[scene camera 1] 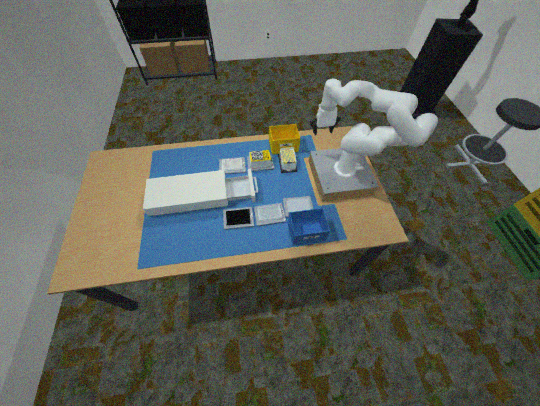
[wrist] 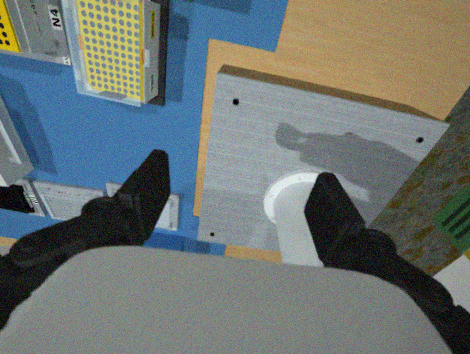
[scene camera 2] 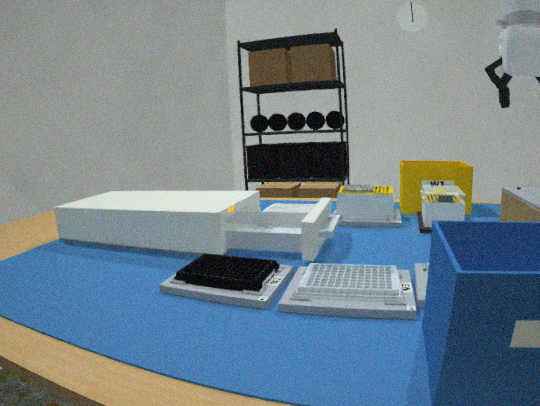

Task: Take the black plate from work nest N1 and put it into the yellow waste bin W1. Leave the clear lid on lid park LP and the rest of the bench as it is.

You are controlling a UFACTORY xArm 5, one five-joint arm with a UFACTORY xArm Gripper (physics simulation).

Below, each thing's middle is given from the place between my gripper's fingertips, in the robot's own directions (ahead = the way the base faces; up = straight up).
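Black plate (scene camera 2: 224, 272), from my hand: far ahead, a fair way below, far to the left. Drawer (scene camera 2: 305, 233): my hand 0.22 m above it, 0.51 m short of it, 0.23 m to the right of it.
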